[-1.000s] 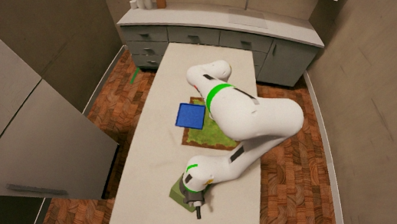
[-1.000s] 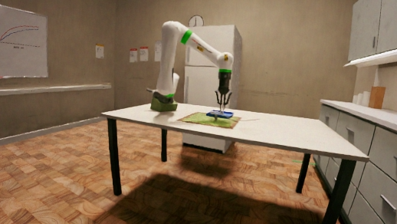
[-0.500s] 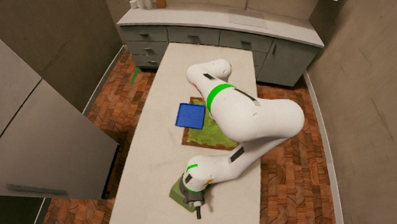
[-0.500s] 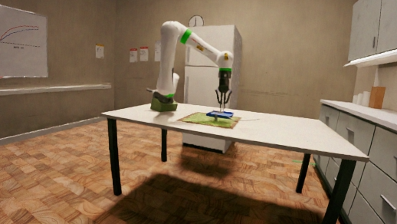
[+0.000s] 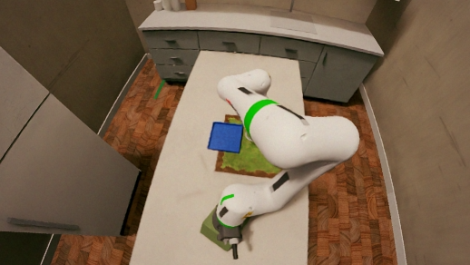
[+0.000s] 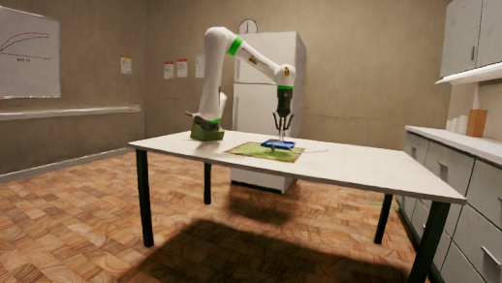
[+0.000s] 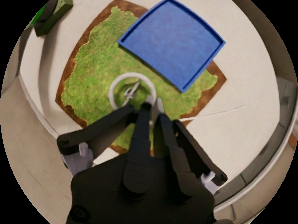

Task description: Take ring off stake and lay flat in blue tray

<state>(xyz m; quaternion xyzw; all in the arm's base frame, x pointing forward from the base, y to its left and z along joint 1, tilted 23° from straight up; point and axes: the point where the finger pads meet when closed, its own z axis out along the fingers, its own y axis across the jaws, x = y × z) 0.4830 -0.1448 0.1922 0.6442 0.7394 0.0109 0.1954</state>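
The blue tray lies 10 mm behind my hand, 160 mm to the left of it and 80 mm below it. Also, from my hand: green mat: 70 mm behind, 100 mm below; grey stake: 50 mm behind, 10 mm to the right, 70 mm below.
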